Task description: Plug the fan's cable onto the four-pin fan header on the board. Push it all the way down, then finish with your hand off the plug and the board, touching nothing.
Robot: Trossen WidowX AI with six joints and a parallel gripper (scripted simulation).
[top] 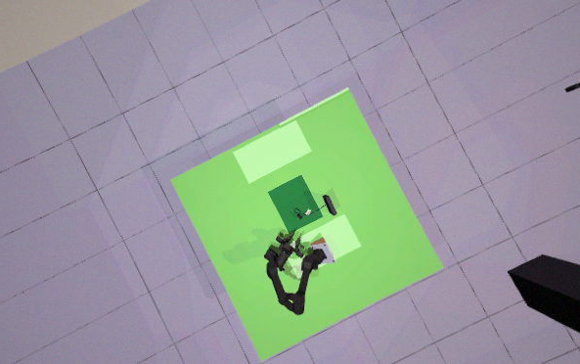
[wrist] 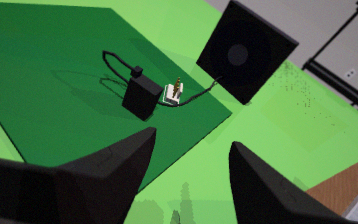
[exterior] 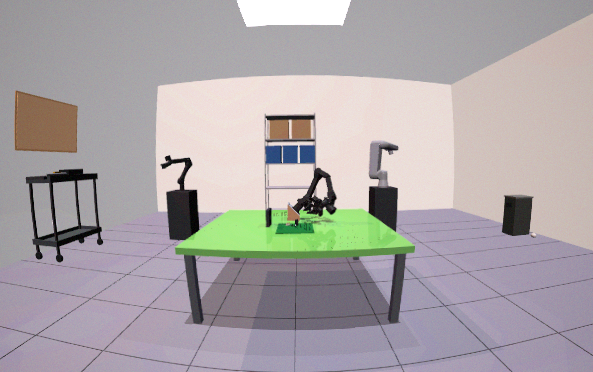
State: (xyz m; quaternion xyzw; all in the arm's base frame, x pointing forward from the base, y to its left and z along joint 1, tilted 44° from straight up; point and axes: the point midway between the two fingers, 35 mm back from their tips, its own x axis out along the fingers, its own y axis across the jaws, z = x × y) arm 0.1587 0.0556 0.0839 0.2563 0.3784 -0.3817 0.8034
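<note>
My gripper tip is 80 mm short of the dark fan plug, 60 mm to the left of it and 60 mm above it. Round my gripper tip: dark green board: 160 mm ahead, 70 mm to the right, 100 mm below; white four-pin header: 80 mm ahead, 120 mm to the right, 90 mm below; fan: 70 mm ahead, 250 mm to the right, 30 mm below.
</note>
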